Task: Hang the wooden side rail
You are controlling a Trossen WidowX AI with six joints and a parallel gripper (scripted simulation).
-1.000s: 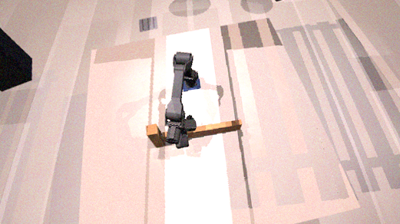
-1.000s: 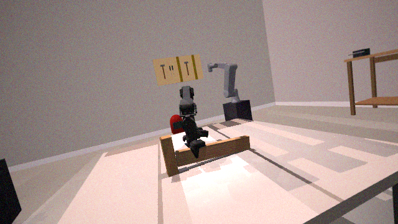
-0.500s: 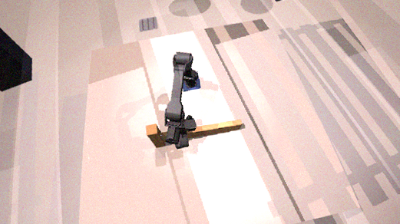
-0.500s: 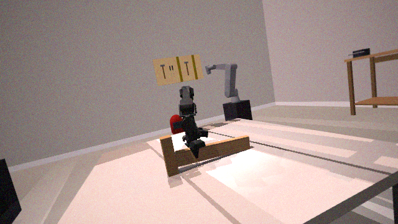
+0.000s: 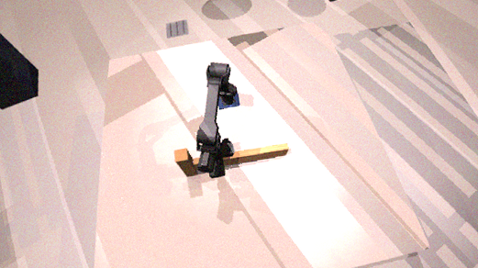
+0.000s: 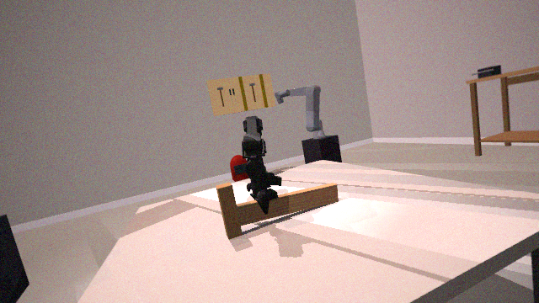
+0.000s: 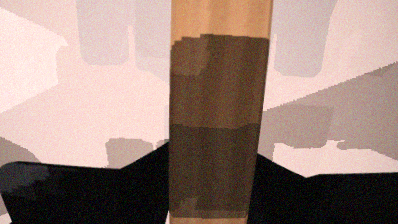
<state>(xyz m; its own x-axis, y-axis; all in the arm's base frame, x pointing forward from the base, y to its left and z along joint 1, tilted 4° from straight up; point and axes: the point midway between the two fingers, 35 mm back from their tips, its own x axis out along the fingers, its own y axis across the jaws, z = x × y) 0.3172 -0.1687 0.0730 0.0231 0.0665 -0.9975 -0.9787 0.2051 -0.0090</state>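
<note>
The headboard post lies 3 cm behind my gripper tip, 12 cm to the right of it and 4 cm above it.
</note>
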